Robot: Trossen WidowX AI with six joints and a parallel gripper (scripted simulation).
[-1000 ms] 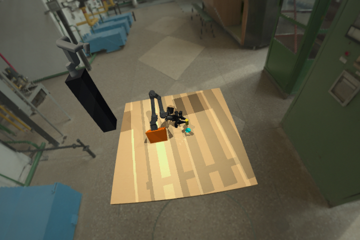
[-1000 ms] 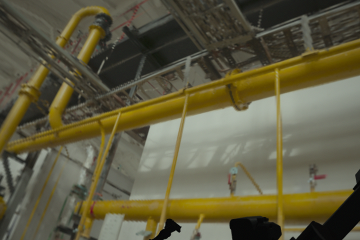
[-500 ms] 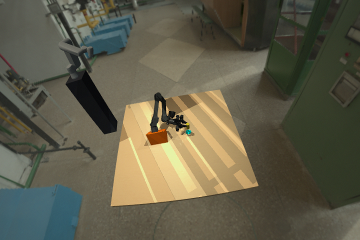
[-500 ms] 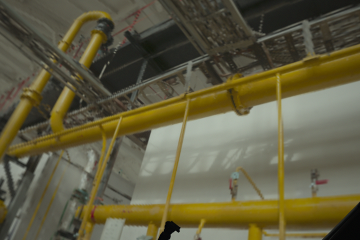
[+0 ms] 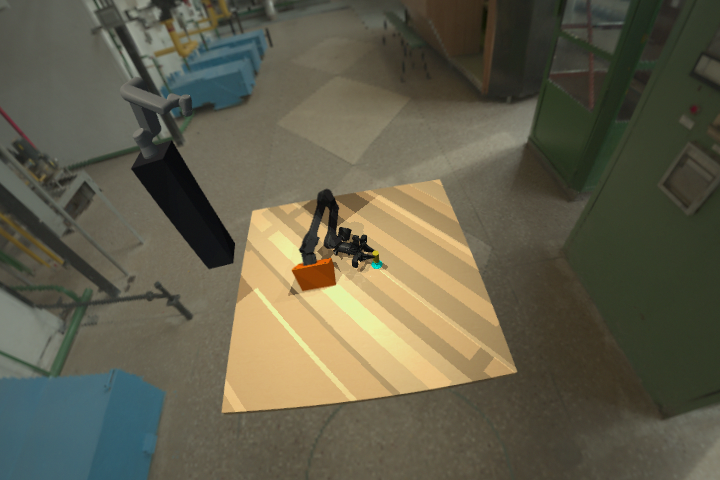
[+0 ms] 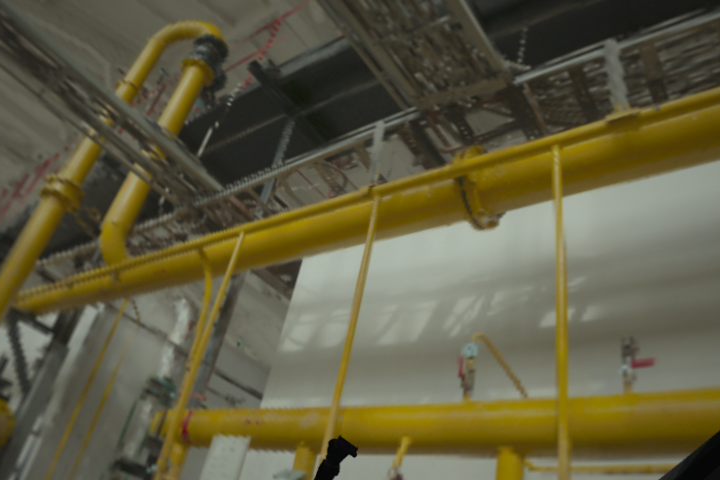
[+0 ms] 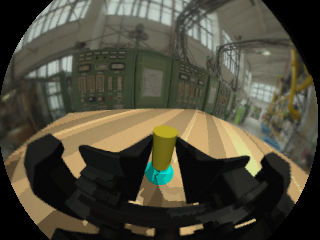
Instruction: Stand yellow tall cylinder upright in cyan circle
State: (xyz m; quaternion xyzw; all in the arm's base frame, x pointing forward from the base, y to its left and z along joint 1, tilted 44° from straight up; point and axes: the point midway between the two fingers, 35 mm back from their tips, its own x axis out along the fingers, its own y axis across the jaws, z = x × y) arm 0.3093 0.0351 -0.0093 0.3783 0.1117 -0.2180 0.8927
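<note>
My gripper tip is now 9 cm above the cyan circle. The rest, counted from my gripper tip: yellow tall cylinder (2 cm below).
</note>
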